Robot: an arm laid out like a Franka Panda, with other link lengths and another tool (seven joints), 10 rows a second.
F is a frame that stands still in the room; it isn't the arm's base.
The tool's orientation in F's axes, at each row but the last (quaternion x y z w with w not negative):
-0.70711 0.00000 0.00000 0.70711
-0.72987 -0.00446 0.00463 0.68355
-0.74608 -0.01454 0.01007 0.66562
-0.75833 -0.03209 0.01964 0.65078
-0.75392 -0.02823 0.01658 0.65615
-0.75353 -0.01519 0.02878 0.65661
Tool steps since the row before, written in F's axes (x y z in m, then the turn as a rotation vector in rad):
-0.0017 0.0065 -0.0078 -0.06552 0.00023 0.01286
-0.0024 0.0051 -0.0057 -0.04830 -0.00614 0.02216
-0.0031 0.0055 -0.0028 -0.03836 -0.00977 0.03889
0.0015 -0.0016 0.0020 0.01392 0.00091 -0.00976
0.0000 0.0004 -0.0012 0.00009 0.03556 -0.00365
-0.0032 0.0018 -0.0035 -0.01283 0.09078 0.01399
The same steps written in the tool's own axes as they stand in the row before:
-0.0017 0.0078 0.0065 -0.06552 -0.01286 0.00023
-0.0023 0.0054 0.0055 -0.04839 -0.02172 -0.00696
-0.0029 0.0021 0.0059 -0.03851 -0.03785 -0.01280
0.0014 -0.0017 -0.0020 0.01383 0.00983 0.00139
0.0000 0.0011 0.0006 0.00233 -0.00127 0.03565
-0.0030 0.0033 0.0025 -0.00762 -0.02613 0.08866

